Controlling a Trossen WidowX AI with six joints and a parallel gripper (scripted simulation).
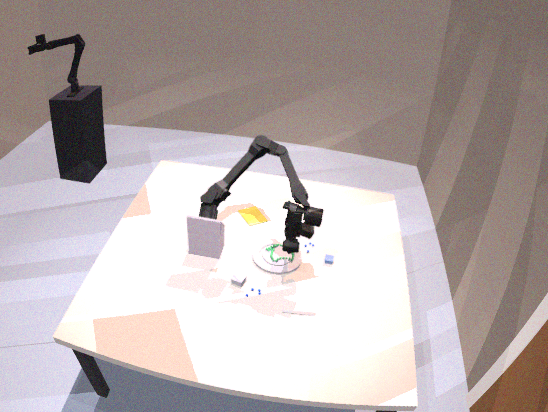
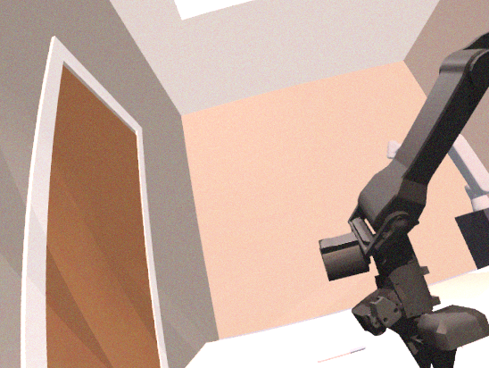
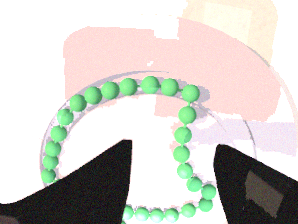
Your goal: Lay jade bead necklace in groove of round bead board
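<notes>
Right now my gripper tip is 5 cm past the round white bead board, 4 cm above it and 1 cm to the right of it. Also, from my gripper tip: thin rod (28 cm to the right, 7 cm ahead, 5 cm below); blue block (17 cm ahead, 4 cm below, 3 cm to the left); cream block (25 cm to the left, 8 cm ahead, 3 cm below).
</notes>
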